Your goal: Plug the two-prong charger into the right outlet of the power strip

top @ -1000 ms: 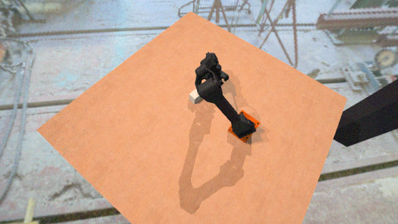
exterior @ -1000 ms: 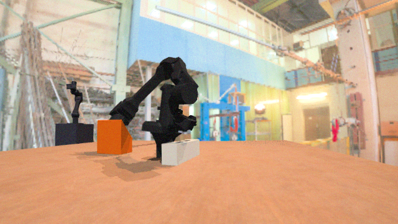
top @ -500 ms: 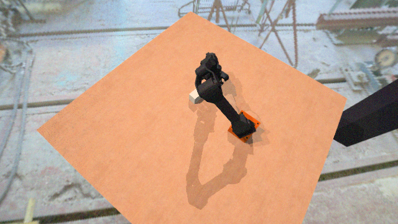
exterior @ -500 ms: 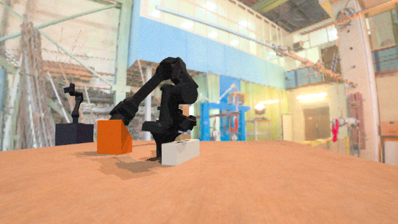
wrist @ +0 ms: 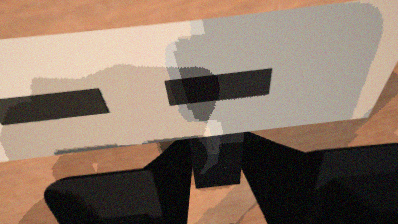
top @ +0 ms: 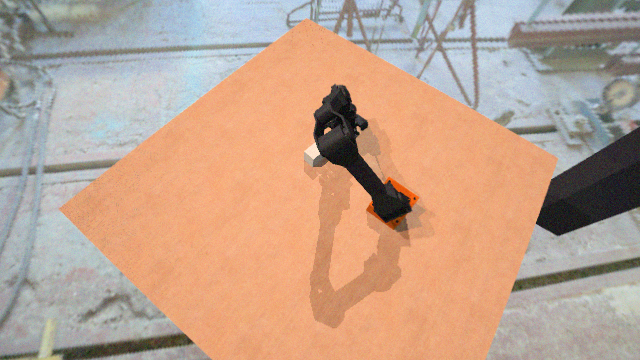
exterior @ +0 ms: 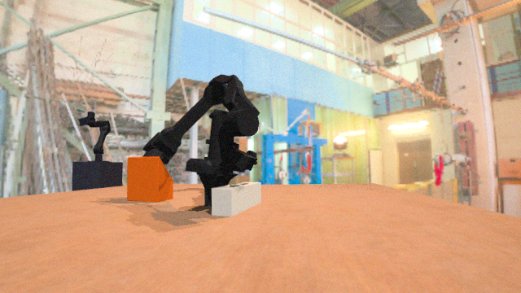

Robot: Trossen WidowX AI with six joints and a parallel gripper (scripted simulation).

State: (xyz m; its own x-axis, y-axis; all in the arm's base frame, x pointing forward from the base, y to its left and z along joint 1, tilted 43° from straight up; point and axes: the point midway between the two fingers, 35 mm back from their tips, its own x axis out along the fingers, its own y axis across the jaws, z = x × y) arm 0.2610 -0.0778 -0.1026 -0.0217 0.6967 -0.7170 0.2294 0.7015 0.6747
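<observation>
The two-prong charger lies 2 cm ahead of my gripper tip and 1 cm above it.
</observation>
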